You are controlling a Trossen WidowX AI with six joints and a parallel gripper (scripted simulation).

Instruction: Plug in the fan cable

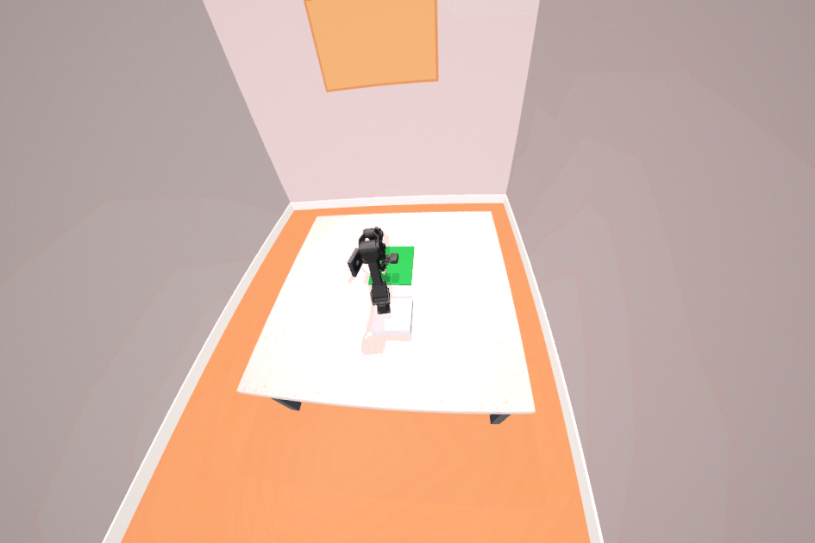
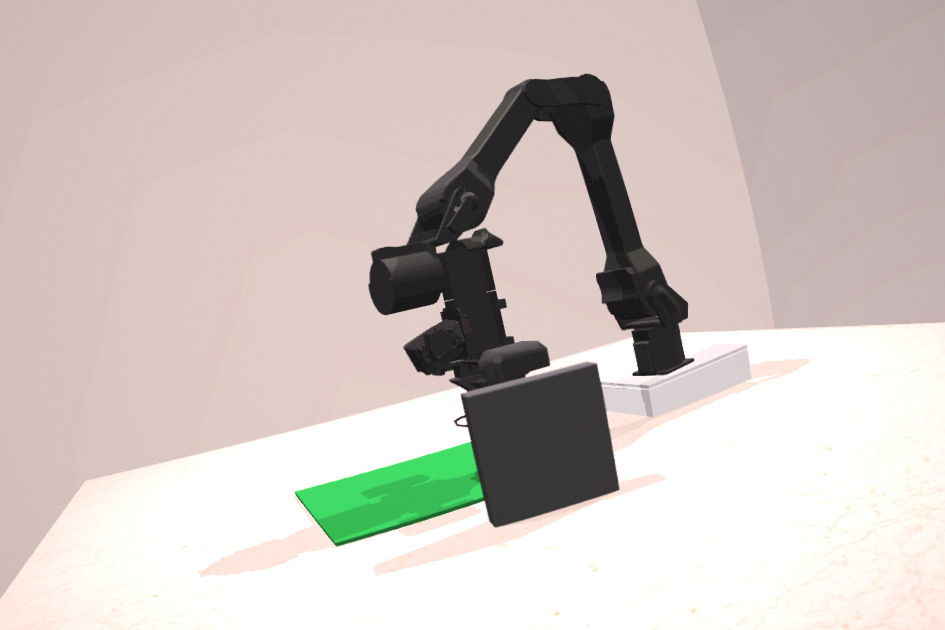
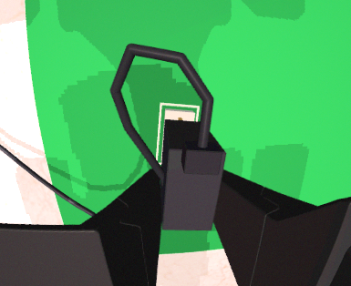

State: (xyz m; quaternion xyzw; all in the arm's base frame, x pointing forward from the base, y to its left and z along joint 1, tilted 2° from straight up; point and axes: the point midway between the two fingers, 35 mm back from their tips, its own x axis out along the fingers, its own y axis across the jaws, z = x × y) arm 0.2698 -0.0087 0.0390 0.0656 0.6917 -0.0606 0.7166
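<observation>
Now: gripper tip 4 cm above the white four-pin header and 1 cm short of it. The rest, counted from my gripper tip: dark square fan (14 cm to the left, 6 cm ahead, 2 cm above); dark fan plug (1 cm ahead, 1 cm above); green board (6 cm ahead, 5 cm to the right, 5 cm below).
</observation>
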